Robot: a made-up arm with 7 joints. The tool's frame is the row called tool.
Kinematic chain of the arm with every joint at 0, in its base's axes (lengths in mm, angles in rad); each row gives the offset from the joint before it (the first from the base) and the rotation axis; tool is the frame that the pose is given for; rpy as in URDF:
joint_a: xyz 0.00 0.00 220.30 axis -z
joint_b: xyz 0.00 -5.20 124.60 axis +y
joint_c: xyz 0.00 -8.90 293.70 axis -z
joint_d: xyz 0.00 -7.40 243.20 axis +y
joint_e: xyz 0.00 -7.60 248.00 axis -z
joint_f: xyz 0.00 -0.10 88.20 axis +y
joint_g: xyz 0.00 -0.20 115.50 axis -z
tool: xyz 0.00 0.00 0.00 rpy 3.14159 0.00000 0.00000
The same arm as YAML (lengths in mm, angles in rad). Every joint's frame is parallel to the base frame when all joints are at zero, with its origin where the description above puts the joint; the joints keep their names.
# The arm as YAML. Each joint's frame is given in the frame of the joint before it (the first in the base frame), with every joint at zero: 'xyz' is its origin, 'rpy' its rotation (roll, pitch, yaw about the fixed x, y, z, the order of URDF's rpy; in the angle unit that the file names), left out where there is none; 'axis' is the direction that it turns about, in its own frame. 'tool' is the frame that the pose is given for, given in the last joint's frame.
units:
  length: mm
  angle: rad
joints:
  - name: joint_a
    type: revolute
    origin:
      xyz: [0.0, 0.0, 220.3]
    axis: [0.0, 0.0, -1.0]
  - name: joint_b
    type: revolute
    origin:
      xyz: [0.0, -5.2, 124.6]
    axis: [0.0, 1.0, 0.0]
  - name: joint_c
    type: revolute
    origin:
      xyz: [0.0, -8.9, 293.7]
    axis: [0.0, 0.0, -1.0]
  - name: joint_d
    type: revolute
    origin:
      xyz: [0.0, -7.4, 243.2]
    axis: [0.0, 1.0, 0.0]
  - name: joint_e
    type: revolute
    origin:
      xyz: [0.0, -7.6, 248.0]
    axis: [0.0, 0.0, -1.0]
  - name: joint_f
    type: revolute
    origin:
      xyz: [0.0, -0.1, 88.2]
    axis: [0.0, 1.0, 0.0]
  - name: joint_g
    type: revolute
    origin:
      xyz: [0.0, -0.2, 115.5]
    axis: [0.0, 0.0, -1.0]
tool:
  origin:
    xyz: [0.0, 0.0, 0.0]
    rpy: [3.1416, 0.0, 0.0]

